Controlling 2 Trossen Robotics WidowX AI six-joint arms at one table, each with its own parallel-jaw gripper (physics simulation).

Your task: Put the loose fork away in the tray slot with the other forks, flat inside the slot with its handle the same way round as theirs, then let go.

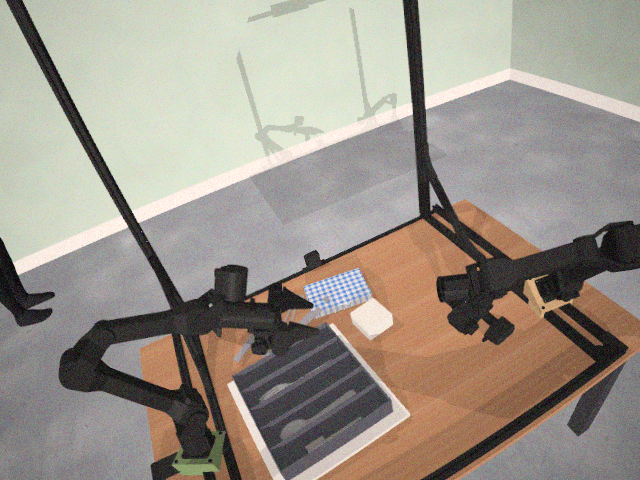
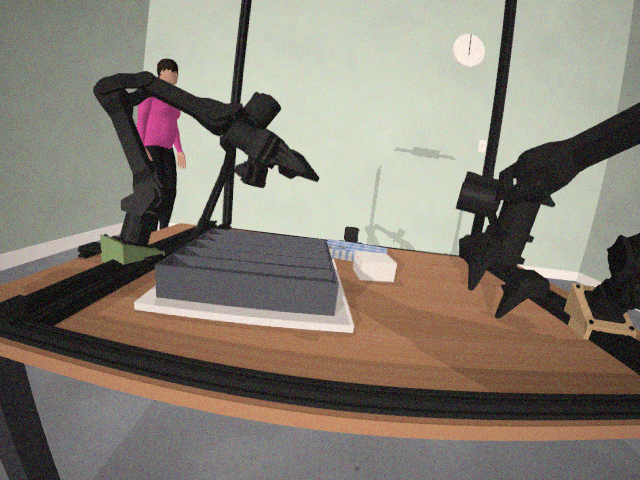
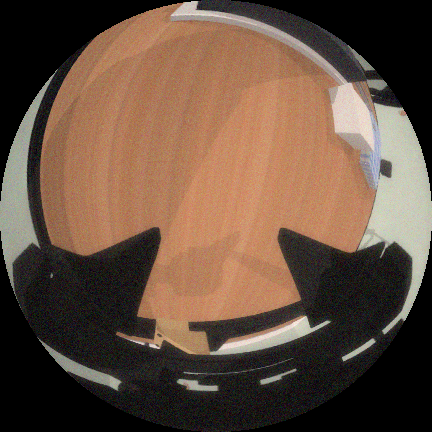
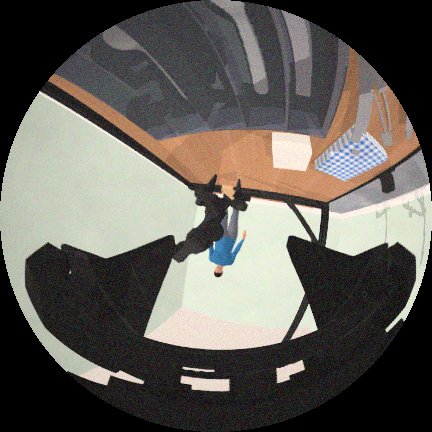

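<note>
The dark slotted tray (image 1: 385,408) (image 2: 242,290) (image 4: 240,125) holds several grey utensils; one (image 1: 295,428) (image 4: 117,41) has a rounded spoon-like head. Which slot holds the forks is unclear. Grey utensils lie behind the tray; one (image 4: 363,120) reaches onto the checkered block, and another thin one (image 4: 382,112) lies beside it. I cannot tell which is the loose fork. My right gripper (image 1: 314,317) (image 4: 232,241) is open and empty, raised above the tray's back edge. My left gripper (image 1: 480,331) (image 2: 484,303) (image 3: 220,233) is open and empty, above the table at the right, away from the tray.
A white block (image 1: 371,316) (image 2: 374,267) (image 3: 350,112) (image 4: 291,151) stands beside the tray's back corner. The blue-and-white checkered block (image 1: 338,289) (image 4: 352,157) lies behind it. The tray stands on a white board (image 2: 242,317). Black frame posts (image 1: 417,129) rise at the table's edges.
</note>
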